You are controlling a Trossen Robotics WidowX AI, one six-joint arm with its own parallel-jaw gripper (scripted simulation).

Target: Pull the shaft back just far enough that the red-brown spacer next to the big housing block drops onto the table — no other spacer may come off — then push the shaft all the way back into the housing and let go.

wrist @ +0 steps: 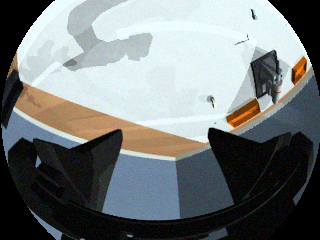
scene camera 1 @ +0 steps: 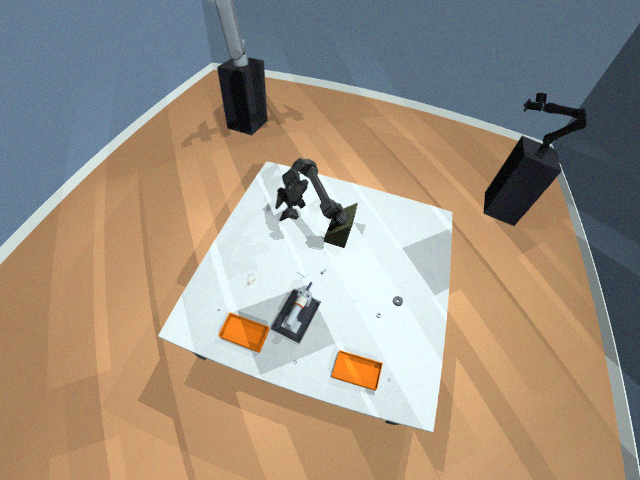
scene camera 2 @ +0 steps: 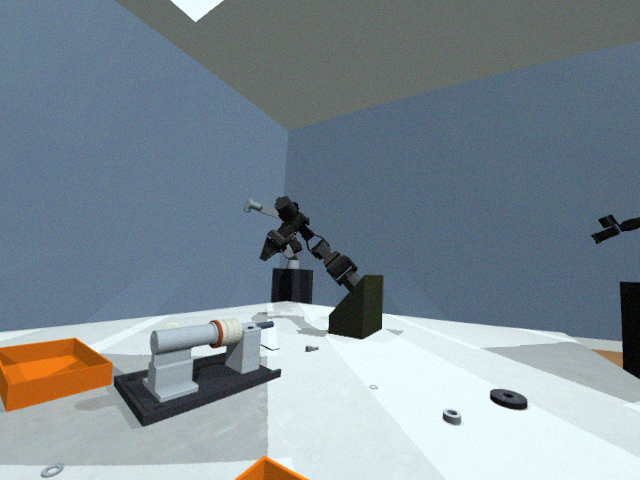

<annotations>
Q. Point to a grey housing block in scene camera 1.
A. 292, 322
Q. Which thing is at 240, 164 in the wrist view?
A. My gripper.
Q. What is my gripper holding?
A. Nothing.
</annotations>
